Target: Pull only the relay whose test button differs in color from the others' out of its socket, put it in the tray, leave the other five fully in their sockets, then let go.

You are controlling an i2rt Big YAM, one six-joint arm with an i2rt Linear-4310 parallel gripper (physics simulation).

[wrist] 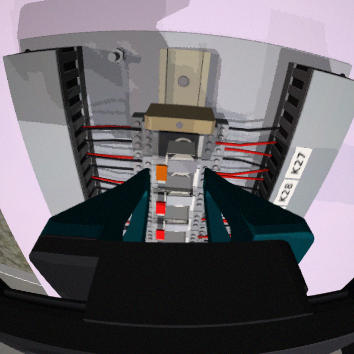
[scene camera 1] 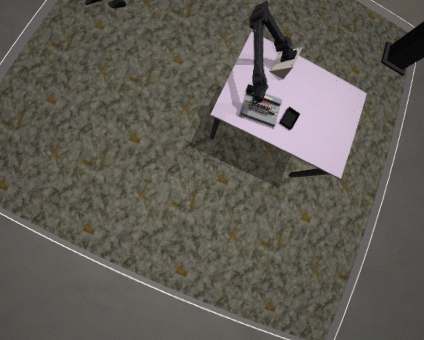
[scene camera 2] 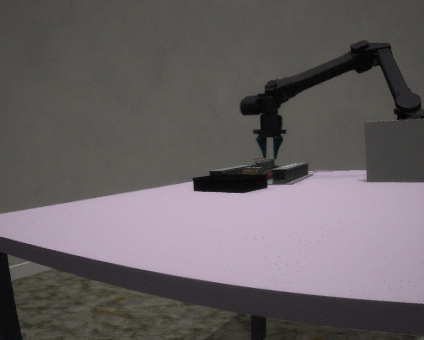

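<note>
In the wrist view, relays stand in a row of grey sockets. One relay has an orange test button; the two in front of it have red buttons. The black body and fingers hide the remaining relays. My gripper is partly open and empty, its fingertips apart on either side of the row, near the orange-button relay. In the scene camera 2 view the tips are just above the row. The black tray lies beside the panel, with no relay visible in it.
Grey wire ducts flank the sockets, with red and black wires between. The right duct carries labels K27 and K28. A tan end block sits behind the relays. A grey box stands by the arm's base.
</note>
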